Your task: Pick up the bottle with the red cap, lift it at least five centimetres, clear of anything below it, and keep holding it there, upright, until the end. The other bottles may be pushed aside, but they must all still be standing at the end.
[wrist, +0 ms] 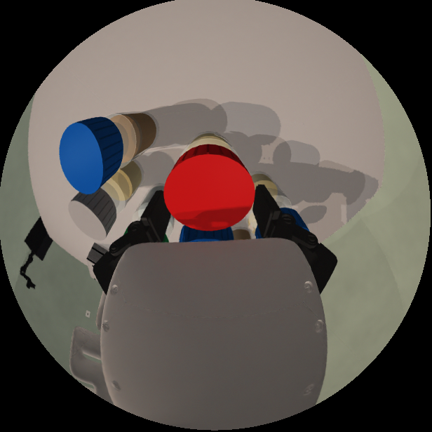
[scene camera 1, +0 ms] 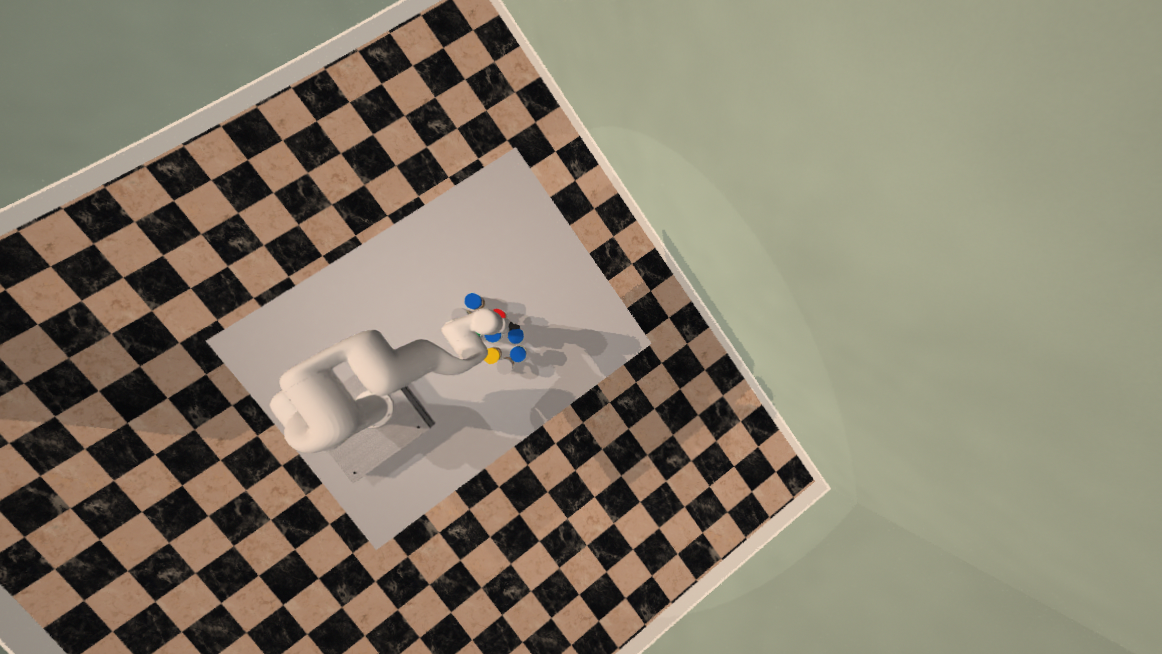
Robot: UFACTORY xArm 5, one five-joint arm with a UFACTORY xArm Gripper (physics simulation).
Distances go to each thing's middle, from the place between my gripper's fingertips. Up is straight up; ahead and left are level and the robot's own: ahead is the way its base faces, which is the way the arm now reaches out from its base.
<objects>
The red-capped bottle (wrist: pixel 209 188) is 20 mm ahead of my hand, 20 mm to the left of it and 10 mm below it.
</objects>
